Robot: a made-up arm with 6 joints. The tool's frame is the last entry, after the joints. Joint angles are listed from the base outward.
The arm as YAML. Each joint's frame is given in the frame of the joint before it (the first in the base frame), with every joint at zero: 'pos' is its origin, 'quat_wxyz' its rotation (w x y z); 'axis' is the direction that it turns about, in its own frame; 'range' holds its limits. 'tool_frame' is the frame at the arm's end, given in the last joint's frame.
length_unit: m
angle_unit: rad
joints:
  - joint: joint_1
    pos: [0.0, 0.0, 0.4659]
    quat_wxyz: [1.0, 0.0, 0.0, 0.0]
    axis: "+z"
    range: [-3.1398, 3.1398]
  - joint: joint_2
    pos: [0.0, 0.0, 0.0]
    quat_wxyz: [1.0, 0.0, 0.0, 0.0]
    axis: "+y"
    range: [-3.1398, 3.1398]
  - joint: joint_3
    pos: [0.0, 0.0, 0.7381]
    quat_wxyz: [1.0, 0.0, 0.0, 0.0]
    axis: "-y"
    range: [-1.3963, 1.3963]
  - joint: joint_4
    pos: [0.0, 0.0, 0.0]
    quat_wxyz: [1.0, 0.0, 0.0, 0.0]
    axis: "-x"
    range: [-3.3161, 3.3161]
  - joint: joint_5
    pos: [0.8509, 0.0, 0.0]
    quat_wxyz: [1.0, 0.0, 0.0, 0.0]
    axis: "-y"
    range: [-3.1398, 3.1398]
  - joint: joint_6
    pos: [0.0, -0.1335, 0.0]
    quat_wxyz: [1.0, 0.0, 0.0, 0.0]
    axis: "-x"
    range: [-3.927, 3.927]
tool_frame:
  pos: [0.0, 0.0, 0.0]
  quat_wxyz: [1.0, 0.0, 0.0, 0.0]
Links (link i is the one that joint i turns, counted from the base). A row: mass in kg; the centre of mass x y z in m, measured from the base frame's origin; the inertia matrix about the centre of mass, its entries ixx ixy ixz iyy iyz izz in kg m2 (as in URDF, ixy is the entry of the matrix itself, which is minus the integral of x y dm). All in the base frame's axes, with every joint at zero. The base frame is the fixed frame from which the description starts. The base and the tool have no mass.
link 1: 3.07; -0.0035 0.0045 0.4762; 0.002 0 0 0.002 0 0.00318
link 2: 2.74; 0.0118 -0.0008 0.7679; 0.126 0 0 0.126 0 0.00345
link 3: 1.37; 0.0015 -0.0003 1.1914; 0.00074 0 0 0.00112 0 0.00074
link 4: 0.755; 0.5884 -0.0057 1.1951; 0.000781 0 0 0.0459 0 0.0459
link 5: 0.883; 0.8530 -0.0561 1.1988; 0.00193 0 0 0.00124 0 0.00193
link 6: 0.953; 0.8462 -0.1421 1.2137; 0.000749 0 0 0.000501 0 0.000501
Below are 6 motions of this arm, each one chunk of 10 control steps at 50 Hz.
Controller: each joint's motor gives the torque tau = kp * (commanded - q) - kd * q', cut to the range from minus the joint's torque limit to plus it. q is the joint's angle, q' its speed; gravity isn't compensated. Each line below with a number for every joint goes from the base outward.
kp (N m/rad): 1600 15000 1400 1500 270 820
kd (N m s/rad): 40 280 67 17 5.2 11
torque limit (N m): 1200 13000 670 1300 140 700
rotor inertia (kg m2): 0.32 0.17 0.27 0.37 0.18 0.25
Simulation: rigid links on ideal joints. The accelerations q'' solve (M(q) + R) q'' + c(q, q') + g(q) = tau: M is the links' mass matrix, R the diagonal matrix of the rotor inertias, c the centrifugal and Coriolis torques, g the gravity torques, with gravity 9.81 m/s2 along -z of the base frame. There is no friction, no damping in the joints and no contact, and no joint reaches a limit. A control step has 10 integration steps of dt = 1/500 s. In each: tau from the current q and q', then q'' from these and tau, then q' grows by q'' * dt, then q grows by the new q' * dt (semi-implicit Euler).
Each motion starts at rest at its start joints. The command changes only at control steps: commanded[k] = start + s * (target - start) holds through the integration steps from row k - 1 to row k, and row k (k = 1, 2, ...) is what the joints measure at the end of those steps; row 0 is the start. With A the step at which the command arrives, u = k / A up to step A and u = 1 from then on. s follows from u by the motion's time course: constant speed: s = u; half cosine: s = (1 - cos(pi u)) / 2; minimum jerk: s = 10 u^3 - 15 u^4 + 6 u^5; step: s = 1 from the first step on.
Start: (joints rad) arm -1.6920 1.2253 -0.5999 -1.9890 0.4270 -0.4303
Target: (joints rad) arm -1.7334 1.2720 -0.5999 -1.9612 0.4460 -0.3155
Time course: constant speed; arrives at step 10
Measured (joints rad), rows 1 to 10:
1: -1.6927 1.2294 -0.5982 -1.9876 0.4275 -0.4246
2: -1.6947 1.2344 -0.5965 -1.9845 0.4289 -0.4120
3: -1.6983 1.2392 -0.5954 -1.9810 0.4310 -0.3976
4: -1.7030 1.2439 -0.5949 -1.9779 0.4335 -0.3848
5: -1.7083 1.2486 -0.5946 -1.9752 0.4358 -0.3737
6: -1.7136 1.2533 -0.5945 -1.9726 0.4379 -0.3629
7: -1.7186 1.2579 -0.5945 -1.9698 0.4398 -0.3518
8: -1.7231 1.2626 -0.5945 -1.9669 0.4416 -0.3402
9: -1.7273 1.2673 -0.5946 -1.9641 0.4433 -0.3285
10: -1.7312 1.2719 -0.5946 -1.9614 0.4451 -0.3169

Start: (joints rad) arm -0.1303 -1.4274 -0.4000 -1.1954 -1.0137 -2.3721
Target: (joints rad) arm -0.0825 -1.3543 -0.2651 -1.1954 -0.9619 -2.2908
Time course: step
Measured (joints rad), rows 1 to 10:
1: -0.1219 -1.3834 -0.3673 -1.1961 -1.0007 -2.3315
2: -0.1042 -1.3575 -0.3387 -1.1968 -0.9760 -2.2825
3: -0.0866 -1.3537 -0.3190 -1.1964 -0.9556 -2.2694
4: -0.0748 -1.3551 -0.3018 -1.1953 -0.9471 -2.2812
5: -0.0702 -1.3563 -0.2875 -1.1946 -0.9490 -2.2936
6: -0.0713 -1.3568 -0.2772 -1.1946 -0.9560 -2.2964
7: -0.0755 -1.3568 -0.2712 -1.1950 -0.9626 -2.2931
8: -0.0802 -1.3566 -0.2686 -1.1954 -0.9661 -2.2900
9: -0.0838 -1.3564 -0.2682 -1.1956 -0.9663 -2.2894
10: -0.0856 -1.3562 -0.2689 -1.1957 -0.9645 -2.2903

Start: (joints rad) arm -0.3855 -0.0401 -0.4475 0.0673 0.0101 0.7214
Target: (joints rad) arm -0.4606 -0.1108 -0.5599 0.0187 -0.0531 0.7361
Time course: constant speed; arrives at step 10
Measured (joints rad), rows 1 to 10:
1: -0.3866 -0.0440 -0.4519 0.0644 0.0083 0.7222
2: -0.3904 -0.0505 -0.4602 0.0583 0.0036 0.7238
3: -0.3972 -0.0575 -0.4705 0.0518 -0.0034 0.7257
4: -0.4061 -0.0646 -0.4819 0.0466 -0.0114 0.7273
5: -0.4158 -0.0716 -0.4937 0.0420 -0.0191 0.7287
6: -0.4254 -0.0786 -0.5056 0.0373 -0.0262 0.7300
7: -0.4342 -0.0857 -0.5174 0.0324 -0.0325 0.7314
8: -0.4421 -0.0928 -0.5290 0.0274 -0.0384 0.7329
9: -0.4493 -0.0999 -0.5405 0.0225 -0.0442 0.7344
10: -0.4562 -0.1070 -0.5519 0.0177 -0.0503 0.7359

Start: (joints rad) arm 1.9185 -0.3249 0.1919 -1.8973 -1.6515 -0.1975
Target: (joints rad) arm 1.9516 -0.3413 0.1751 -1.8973 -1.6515 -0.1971
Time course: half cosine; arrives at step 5
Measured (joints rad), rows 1 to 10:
1: 1.9193 -0.3260 0.1893 -1.8971 -1.6515 -0.1975
2: 1.9227 -0.3286 0.1840 -1.8965 -1.6514 -0.1975
3: 1.9297 -0.3329 0.1774 -1.8960 -1.6514 -0.1974
4: 1.9392 -0.3373 0.1716 -1.8962 -1.6513 -0.1973
5: 1.9482 -0.3402 0.1679 -1.8971 -1.6513 -0.1973
6: 1.9538 -0.3411 0.1662 -1.8978 -1.6514 -0.1973
7: 1.9556 -0.3411 0.1651 -1.8979 -1.6515 -0.1973
8: 1.9548 -0.3410 0.1641 -1.8974 -1.6516 -0.1972
9: 1.9532 -0.3409 0.1632 -1.8969 -1.6515 -0.1972
10: 1.9517 -0.3408 0.1624 -1.8966 -1.6515 -0.1972

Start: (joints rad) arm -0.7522 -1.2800 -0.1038 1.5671 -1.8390 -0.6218
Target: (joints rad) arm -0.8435 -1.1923 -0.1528 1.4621 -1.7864 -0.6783
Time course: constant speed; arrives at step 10
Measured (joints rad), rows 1 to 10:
1: -0.7539 -1.2767 -0.1029 1.5608 -1.8375 -0.6248
2: -0.7587 -1.2695 -0.1029 1.5480 -1.8336 -0.6311
3: -0.7666 -1.2605 -0.1056 1.5347 -1.8277 -0.6382
4: -0.7768 -1.2512 -0.1110 1.5239 -1.8210 -0.6444
5: -0.7882 -1.2419 -0.1178 1.5146 -1.8145 -0.6498
6: -0.8000 -1.2327 -0.1251 1.5049 -1.8087 -0.6550
7: -0.8111 -1.2238 -0.1320 1.4944 -1.8035 -0.6606
8: -0.8212 -1.2149 -0.1385 1.4836 -1.7986 -0.6663
9: -0.8304 -1.2062 -0.1444 1.4729 -1.7937 -0.6720
10: -0.8389 -1.1974 -0.1498 1.4624 -1.7887 -0.6777

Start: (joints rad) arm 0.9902 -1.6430 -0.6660 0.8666 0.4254 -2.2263
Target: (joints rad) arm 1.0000 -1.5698 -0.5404 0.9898 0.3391 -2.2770
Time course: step
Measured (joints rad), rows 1 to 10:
1: 0.9929 -1.5981 -0.6397 0.9360 0.4007 -2.2518
2: 0.9975 -1.5732 -0.6139 1.0120 0.3605 -2.2824
3: 1.0001 -1.5699 -0.5916 1.0208 0.3295 -2.2904
4: 1.0010 -1.5713 -0.5719 0.9954 0.3165 -2.2828
5: 1.0013 -1.5723 -0.5574 0.9804 0.3189 -2.2751
6: 1.0014 -1.5724 -0.5486 0.9835 0.3289 -2.2735
7: 1.0009 -1.5723 -0.5440 0.9908 0.3387 -2.2756
8: 1.0002 -1.5721 -0.5422 0.9929 0.3441 -2.2775
9: 0.9994 -1.5720 -0.5421 0.9908 0.3446 -2.2779
10: 0.9991 -1.5718 -0.5431 0.9889 0.3423 -2.2773

